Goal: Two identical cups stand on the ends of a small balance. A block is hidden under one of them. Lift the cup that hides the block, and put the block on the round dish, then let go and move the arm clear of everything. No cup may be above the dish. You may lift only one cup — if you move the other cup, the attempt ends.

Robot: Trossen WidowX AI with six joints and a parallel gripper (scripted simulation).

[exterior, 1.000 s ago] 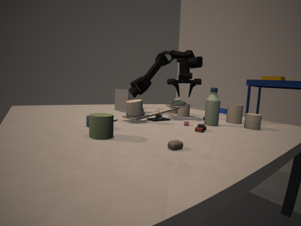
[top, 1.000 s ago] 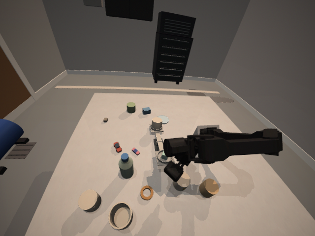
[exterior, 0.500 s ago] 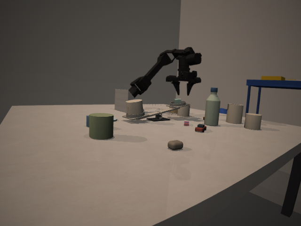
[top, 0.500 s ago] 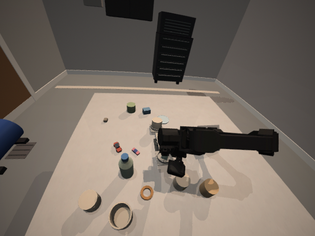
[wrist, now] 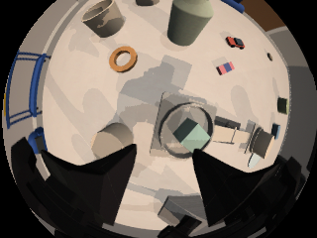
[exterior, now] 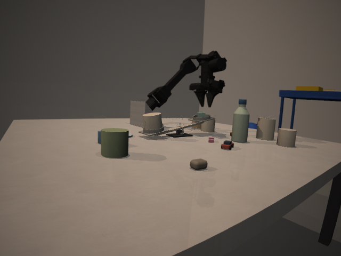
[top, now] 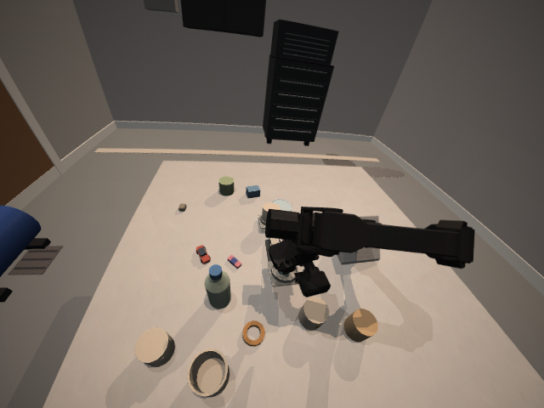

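Now: the pale round dish 10 cm behind my gripper tip, 39 cm to the right of it and 12 cm below it. The rest, counted from my gripper tip: bottle 20 cm ahead, 2 cm to the right, 1 cm below; then beige cup 5 cm behind, 11 cm to the left, 9 cm below; then balance 16 cm to the right, 9 cm below.
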